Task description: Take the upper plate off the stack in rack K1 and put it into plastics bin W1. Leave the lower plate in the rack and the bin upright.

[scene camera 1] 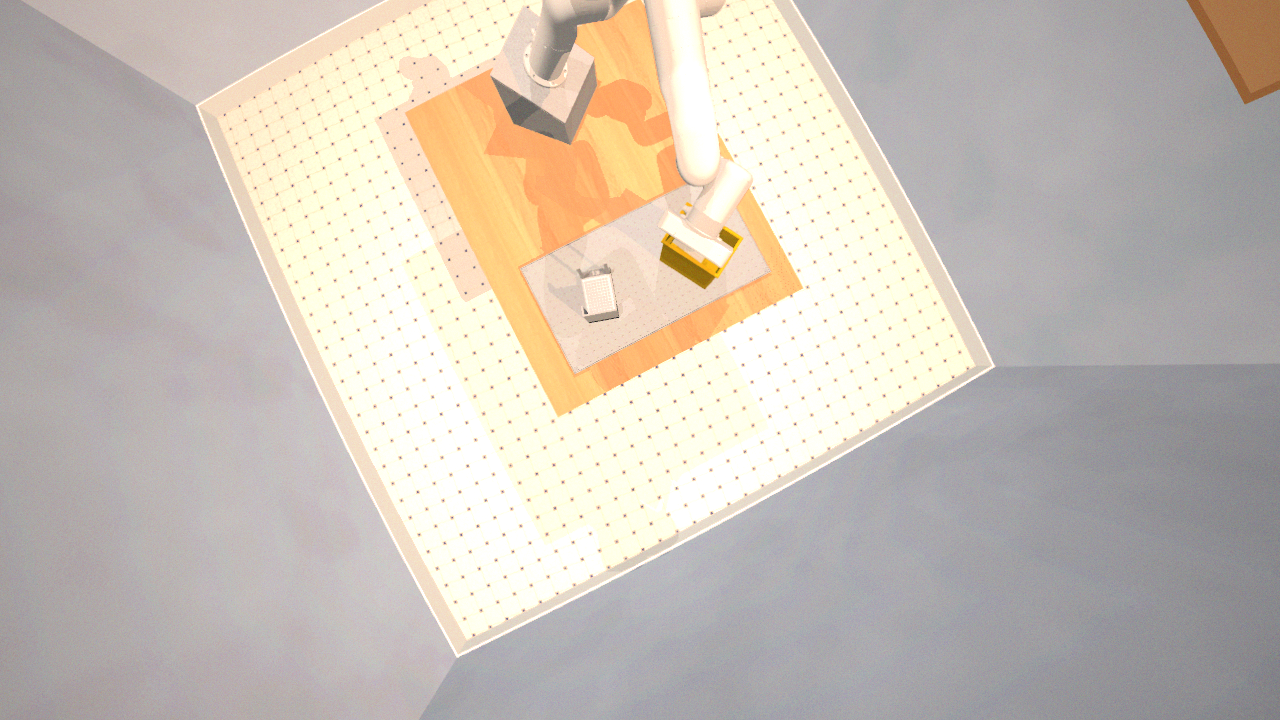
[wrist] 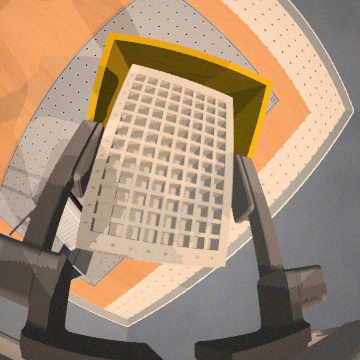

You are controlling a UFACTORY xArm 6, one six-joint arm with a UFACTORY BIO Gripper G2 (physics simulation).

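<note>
My gripper [scene camera 1: 696, 238] [wrist: 166, 175] is shut on the upper plate, a pale plate with a grid of square wells [wrist: 172, 145], gripped by its two long sides. In the wrist view the plate looks level and covers part of the yellow bin W1 [scene camera 1: 687, 267] [wrist: 252, 127]. The bin stands upright below my gripper; its floor is largely hidden by the plate. The lower plate [scene camera 1: 598, 291] [wrist: 67, 231] sits in rack K1 [scene camera 1: 602, 317], apart from the bin. In the wrist view the rack is mostly hidden behind a finger and the held plate.
Bin and rack stand on a grey perforated board [scene camera 1: 644, 308] [wrist: 59, 105] on the wooden table [scene camera 1: 465, 170]. The arm's grey base block [scene camera 1: 537, 116] stands at the table's far end. The arm reaches over the table's right side in the scene view.
</note>
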